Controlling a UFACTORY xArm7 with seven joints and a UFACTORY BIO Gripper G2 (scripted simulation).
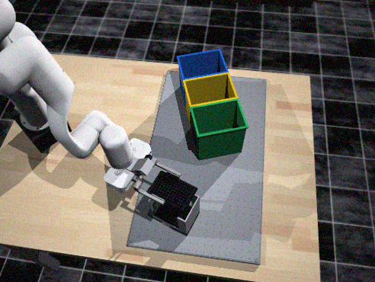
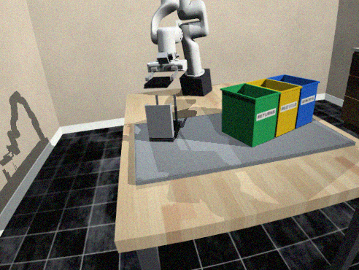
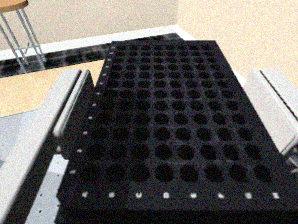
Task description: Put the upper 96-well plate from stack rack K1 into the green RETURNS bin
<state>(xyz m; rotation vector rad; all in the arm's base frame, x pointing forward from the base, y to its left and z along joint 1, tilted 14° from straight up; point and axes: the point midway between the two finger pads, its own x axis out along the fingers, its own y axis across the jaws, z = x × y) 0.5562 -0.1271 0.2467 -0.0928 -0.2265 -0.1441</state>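
Now: hand 7 cm short of the green returns bin, 33 cm to the right of it and 14 cm above it. Round my hand: yellow bin 44 cm to the left, 14 cm below; blue bin 7 cm behind, 55 cm to the left, 14 cm below.
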